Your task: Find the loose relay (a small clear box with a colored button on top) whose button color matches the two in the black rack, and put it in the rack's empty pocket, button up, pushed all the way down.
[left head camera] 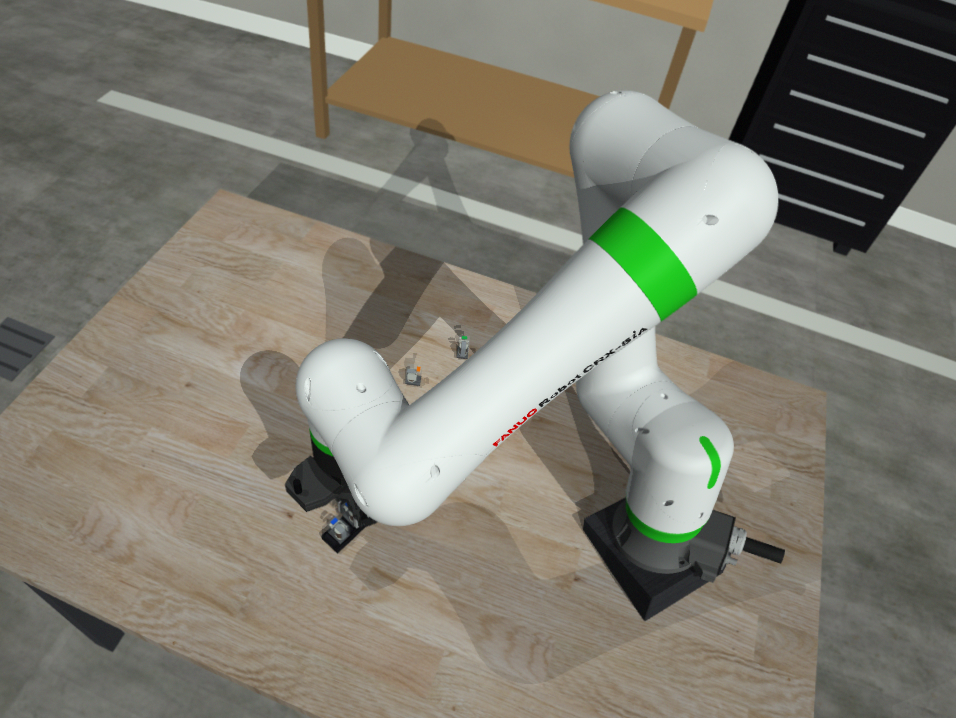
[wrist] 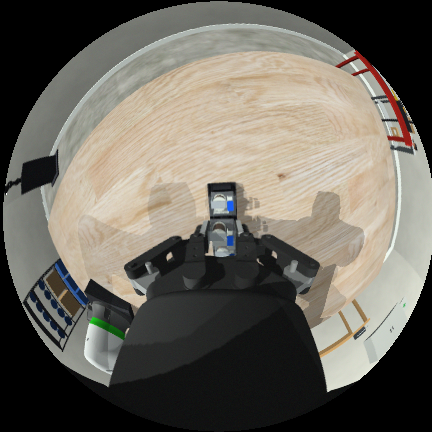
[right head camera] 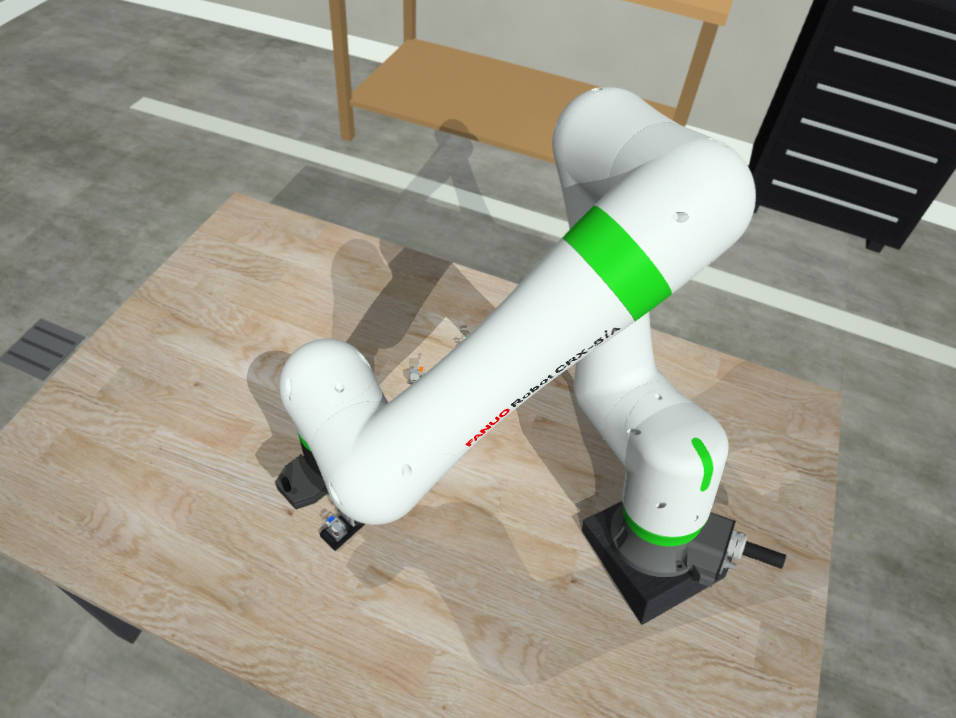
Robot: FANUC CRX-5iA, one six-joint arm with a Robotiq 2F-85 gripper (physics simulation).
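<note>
The black rack (left head camera: 336, 547) (right head camera: 335, 545) (wrist: 221, 186) lies on the table. A clear relay with a blue button (left head camera: 337, 529) (right head camera: 334, 527) (wrist: 219, 204) sits in its outer pocket. My gripper (left head camera: 350, 511) (wrist: 221, 227) is shut on another clear relay with a blue button (wrist: 220, 231), upright with the button up, over the middle of the rack. How deep it sits in the pocket cannot be told. A bit of a further blue button shows behind it in the wrist view; the rest is hidden by the gripper. The fingers are mostly hidden by the arm in the right head view.
A loose relay with an orange button (left head camera: 412, 375) (right head camera: 415, 374) stands behind the forearm. A loose relay with a green button (left head camera: 462, 347) stands farther back; the arm covers it in the right head view. The robot's base (left head camera: 649, 587) (right head camera: 647, 591) is at the right.
</note>
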